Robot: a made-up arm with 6 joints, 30 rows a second.
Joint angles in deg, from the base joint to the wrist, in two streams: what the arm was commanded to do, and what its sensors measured. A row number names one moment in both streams.
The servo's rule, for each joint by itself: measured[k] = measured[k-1] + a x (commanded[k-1-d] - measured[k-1]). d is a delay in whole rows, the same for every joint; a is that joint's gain. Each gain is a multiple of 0.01, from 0.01 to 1. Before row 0 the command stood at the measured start. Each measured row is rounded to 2 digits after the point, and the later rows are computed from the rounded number. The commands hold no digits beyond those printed.
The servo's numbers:
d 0
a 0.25 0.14 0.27 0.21 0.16 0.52
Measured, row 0: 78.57 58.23 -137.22 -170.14 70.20 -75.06
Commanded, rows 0 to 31: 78.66 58.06 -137.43 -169.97 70.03 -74.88; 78.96 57.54 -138.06 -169.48 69.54 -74.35; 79.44 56.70 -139.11 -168.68 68.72 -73.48; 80.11 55.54 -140.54 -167.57 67.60 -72.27; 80.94 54.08 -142.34 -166.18 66.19 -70.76; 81.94 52.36 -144.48 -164.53 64.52 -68.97; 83.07 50.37 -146.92 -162.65 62.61 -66.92; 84.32 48.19 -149.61 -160.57 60.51 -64.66; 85.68 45.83 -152.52 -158.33 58.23 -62.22; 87.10 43.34 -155.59 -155.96 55.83 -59.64; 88.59 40.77 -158.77 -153.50 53.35 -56.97; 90.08 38.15 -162.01 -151.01 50.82 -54.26; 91.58 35.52 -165.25 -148.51 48.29 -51.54; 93.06 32.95 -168.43 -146.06 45.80 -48.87; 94.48 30.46 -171.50 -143.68 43.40 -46.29; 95.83 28.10 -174.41 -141.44 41.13 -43.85; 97.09 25.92 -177.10 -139.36 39.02 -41.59; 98.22 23.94 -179.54 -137.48 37.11 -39.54; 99.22 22.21 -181.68 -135.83 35.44 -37.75; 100.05 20.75 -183.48 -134.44 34.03 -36.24; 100.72 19.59 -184.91 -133.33 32.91 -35.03; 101.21 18.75 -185.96 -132.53 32.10 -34.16; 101.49 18.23 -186.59 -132.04 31.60 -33.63; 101.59 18.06 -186.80 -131.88 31.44 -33.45; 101.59 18.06 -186.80 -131.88 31.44 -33.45; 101.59 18.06 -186.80 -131.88 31.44 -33.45; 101.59 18.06 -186.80 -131.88 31.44 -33.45; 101.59 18.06 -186.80 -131.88 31.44 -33.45; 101.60 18.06 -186.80 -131.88 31.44 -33.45; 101.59 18.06 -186.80 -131.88 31.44 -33.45; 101.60 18.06 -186.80 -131.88 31.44 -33.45; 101.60 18.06 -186.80 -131.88 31.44 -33.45
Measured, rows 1 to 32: 78.59 58.21 -137.28 -170.10 70.17 -74.97; 78.68 58.12 -137.49 -169.97 70.07 -74.65; 78.87 57.92 -137.93 -169.70 69.85 -74.04; 79.18 57.59 -138.63 -169.25 69.49 -73.12; 79.62 57.10 -139.63 -168.61 68.96 -71.89; 80.20 56.44 -140.94 -167.75 68.25 -70.37; 80.92 55.59 -142.55 -166.68 67.35 -68.58; 81.77 54.55 -144.46 -165.40 66.26 -66.54; 82.75 53.33 -146.64 -163.92 64.98 -64.29; 83.84 51.93 -149.06 -162.25 63.52 -61.87; 85.03 50.37 -151.68 -160.41 61.89 -59.32; 86.29 48.66 -154.47 -158.44 60.12 -56.69; 87.61 46.82 -157.38 -156.35 58.23 -54.01; 88.97 44.88 -160.36 -154.19 56.24 -51.34; 90.35 42.86 -163.37 -151.98 54.19 -48.71; 91.72 40.79 -166.35 -149.77 52.10 -46.18; 93.06 38.71 -169.25 -147.58 50.01 -43.79; 94.35 36.64 -172.03 -145.46 47.95 -41.58; 95.57 34.62 -174.64 -143.44 45.95 -39.59; 96.69 32.68 -177.03 -141.55 44.04 -37.85; 97.70 30.85 -179.16 -139.82 42.26 -36.38; 98.58 29.16 -181.00 -138.29 40.63 -35.23; 99.31 27.63 -182.51 -136.98 39.19 -34.40; 99.88 26.29 -183.67 -135.91 37.95 -33.91; 100.31 25.14 -184.52 -135.06 36.91 -33.67; 100.63 24.15 -185.14 -134.39 36.03 -33.56; 100.87 23.30 -185.59 -133.86 35.30 -33.50; 101.05 22.57 -185.92 -133.44 34.68 -33.47; 101.19 21.94 -186.16 -133.11 34.16 -33.46; 101.29 21.40 -186.33 -132.85 33.72 -33.45; 101.37 20.93 -186.46 -132.65 33.36 -33.45; 101.43 20.53 -186.55 -132.49 33.05 -33.45
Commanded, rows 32 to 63: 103.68 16.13 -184.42 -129.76 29.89 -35.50; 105.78 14.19 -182.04 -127.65 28.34 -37.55; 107.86 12.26 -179.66 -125.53 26.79 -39.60; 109.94 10.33 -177.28 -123.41 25.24 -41.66; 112.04 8.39 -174.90 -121.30 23.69 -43.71; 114.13 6.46 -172.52 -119.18 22.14 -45.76; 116.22 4.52 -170.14 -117.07 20.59 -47.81; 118.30 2.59 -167.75 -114.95 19.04 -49.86; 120.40 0.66 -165.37 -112.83 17.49 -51.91; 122.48 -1.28 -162.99 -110.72 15.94 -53.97; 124.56 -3.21 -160.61 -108.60 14.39 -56.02; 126.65 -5.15 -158.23 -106.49 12.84 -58.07; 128.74 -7.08 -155.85 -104.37 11.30 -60.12; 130.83 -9.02 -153.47 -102.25 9.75 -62.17; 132.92 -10.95 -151.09 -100.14 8.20 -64.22; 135.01 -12.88 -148.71 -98.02 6.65 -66.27; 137.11 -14.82 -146.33 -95.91 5.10 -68.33; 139.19 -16.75 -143.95 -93.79 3.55 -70.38; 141.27 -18.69 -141.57 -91.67 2.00 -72.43; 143.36 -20.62 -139.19 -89.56 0.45 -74.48; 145.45 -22.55 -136.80 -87.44 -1.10 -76.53; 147.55 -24.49 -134.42 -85.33 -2.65 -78.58; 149.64 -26.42 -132.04 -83.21 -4.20 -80.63; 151.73 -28.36 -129.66 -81.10 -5.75 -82.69; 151.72 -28.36 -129.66 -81.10 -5.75 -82.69; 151.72 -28.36 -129.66 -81.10 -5.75 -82.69; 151.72 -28.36 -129.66 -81.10 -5.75 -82.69; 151.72 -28.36 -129.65 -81.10 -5.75 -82.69; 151.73 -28.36 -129.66 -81.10 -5.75 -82.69; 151.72 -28.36 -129.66 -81.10 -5.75 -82.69; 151.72 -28.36 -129.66 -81.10 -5.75 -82.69; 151.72 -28.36 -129.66 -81.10 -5.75 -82.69
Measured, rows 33 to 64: 101.99 19.91 -185.97 -131.92 32.54 -34.52; 102.94 19.11 -184.91 -131.02 31.87 -36.10; 104.17 18.15 -183.49 -129.87 31.06 -37.92; 105.61 17.06 -181.81 -128.51 30.13 -39.86; 107.22 15.85 -179.94 -127.00 29.10 -41.86; 108.95 14.54 -177.94 -125.36 27.99 -43.89; 110.77 13.14 -175.83 -123.62 26.81 -45.93; 112.65 11.66 -173.65 -121.80 25.57 -47.97; 114.59 10.12 -171.41 -119.92 24.28 -50.02; 116.56 8.52 -169.14 -117.99 22.95 -52.07; 118.56 6.88 -166.84 -116.02 21.58 -54.12; 120.58 5.20 -164.52 -114.02 20.18 -56.17; 122.62 3.48 -162.18 -111.99 18.76 -58.22; 124.67 1.73 -159.83 -109.94 17.32 -60.27; 126.73 -0.05 -157.47 -107.88 15.86 -62.32; 128.80 -1.85 -155.10 -105.81 14.39 -64.37; 130.88 -3.67 -152.73 -103.73 12.90 -66.43; 132.96 -5.50 -150.36 -101.64 11.40 -68.48; 135.04 -7.35 -147.99 -99.55 9.90 -70.53; 137.12 -9.21 -145.61 -97.45 8.39 -72.58; 139.20 -11.08 -143.23 -95.35 6.87 -74.63; 141.29 -12.96 -140.85 -93.25 5.35 -76.68; 143.38 -14.84 -138.47 -91.14 3.82 -78.73; 145.47 -16.73 -136.09 -89.03 2.29 -80.79; 147.03 -18.36 -134.35 -87.36 1.00 -81.78; 148.20 -19.76 -133.08 -86.05 -0.08 -82.25; 149.08 -20.96 -132.16 -85.01 -0.99 -82.48; 149.74 -22.00 -131.48 -84.19 -1.75 -82.59; 150.24 -22.89 -130.99 -83.54 -2.39 -82.64; 150.61 -23.66 -130.63 -83.03 -2.93 -82.67; 150.89 -24.32 -130.37 -82.62 -3.38 -82.68; 151.10 -24.89 -130.18 -82.30 -3.76 -82.69
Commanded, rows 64 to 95: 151.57 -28.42 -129.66 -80.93 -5.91 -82.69; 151.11 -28.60 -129.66 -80.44 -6.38 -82.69; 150.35 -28.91 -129.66 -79.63 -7.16 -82.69; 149.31 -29.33 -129.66 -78.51 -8.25 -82.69; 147.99 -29.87 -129.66 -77.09 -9.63 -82.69; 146.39 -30.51 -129.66 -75.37 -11.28 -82.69; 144.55 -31.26 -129.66 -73.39 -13.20 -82.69; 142.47 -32.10 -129.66 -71.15 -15.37 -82.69; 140.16 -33.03 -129.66 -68.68 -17.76 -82.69; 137.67 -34.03 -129.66 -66.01 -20.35 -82.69; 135.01 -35.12 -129.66 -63.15 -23.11 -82.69; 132.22 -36.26 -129.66 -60.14 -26.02 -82.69; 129.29 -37.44 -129.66 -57.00 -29.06 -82.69; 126.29 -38.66 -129.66 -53.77 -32.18 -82.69; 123.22 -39.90 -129.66 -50.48 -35.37 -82.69; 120.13 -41.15 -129.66 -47.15 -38.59 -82.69; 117.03 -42.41 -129.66 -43.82 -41.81 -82.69; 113.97 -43.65 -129.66 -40.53 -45.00 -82.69; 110.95 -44.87 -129.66 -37.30 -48.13 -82.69; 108.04 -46.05 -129.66 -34.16 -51.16 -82.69; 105.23 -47.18 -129.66 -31.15 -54.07 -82.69; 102.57 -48.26 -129.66 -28.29 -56.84 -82.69; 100.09 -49.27 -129.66 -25.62 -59.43 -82.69; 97.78 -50.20 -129.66 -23.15 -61.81 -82.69; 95.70 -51.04 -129.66 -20.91 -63.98 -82.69; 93.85 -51.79 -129.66 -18.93 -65.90 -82.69; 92.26 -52.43 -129.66 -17.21 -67.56 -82.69; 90.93 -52.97 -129.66 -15.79 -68.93 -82.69; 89.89 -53.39 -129.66 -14.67 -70.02 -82.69; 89.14 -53.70 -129.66 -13.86 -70.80 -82.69; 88.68 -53.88 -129.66 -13.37 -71.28 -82.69; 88.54 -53.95 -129.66 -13.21 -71.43 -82.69
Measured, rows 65 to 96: 151.22 -25.38 -130.04 -82.01 -4.10 -82.69; 151.19 -25.83 -129.94 -81.68 -4.46 -82.69; 150.98 -26.26 -129.86 -81.25 -4.89 -82.69; 150.56 -26.69 -129.81 -80.67 -5.43 -82.69; 149.92 -27.14 -129.77 -79.92 -6.10 -82.69; 149.04 -27.61 -129.74 -78.96 -6.93 -82.69; 147.92 -28.12 -129.72 -77.79 -7.93 -82.69; 146.56 -28.68 -129.70 -76.40 -9.12 -82.69; 144.96 -29.29 -129.69 -74.78 -10.50 -82.69; 143.14 -29.95 -129.68 -72.94 -12.08 -82.69; 141.11 -30.67 -129.67 -70.88 -13.84 -82.69; 138.89 -31.45 -129.67 -68.62 -15.79 -82.69; 136.49 -32.29 -129.67 -66.18 -17.91 -82.69; 133.94 -33.18 -129.67 -63.57 -20.19 -82.69; 131.26 -34.12 -129.67 -60.82 -22.62 -82.69; 128.48 -35.10 -129.67 -57.95 -25.18 -82.69; 125.62 -36.12 -129.67 -54.98 -27.84 -82.69; 122.71 -37.17 -129.67 -51.95 -30.59 -82.69; 119.77 -38.25 -129.67 -48.87 -33.40 -82.69; 116.84 -39.34 -129.67 -45.78 -36.24 -82.69; 113.94 -40.44 -129.67 -42.71 -39.09 -82.69; 111.10 -41.53 -129.67 -39.68 -41.93 -82.69; 108.35 -42.61 -129.67 -36.73 -44.73 -82.69; 105.71 -43.67 -129.67 -33.88 -47.46 -82.69; 103.21 -44.70 -129.67 -31.16 -50.10 -82.69; 100.87 -45.69 -129.67 -28.59 -52.63 -82.69; 98.72 -46.63 -129.67 -26.20 -55.02 -82.69; 96.77 -47.52 -129.67 -24.01 -57.25 -82.69; 95.05 -48.34 -129.67 -22.05 -59.29 -82.69; 93.57 -49.09 -129.67 -20.33 -61.13 -82.69; 92.35 -49.76 -129.67 -18.87 -62.75 -82.69; 91.40 -50.35 -129.67 -17.68 -64.14 -82.69
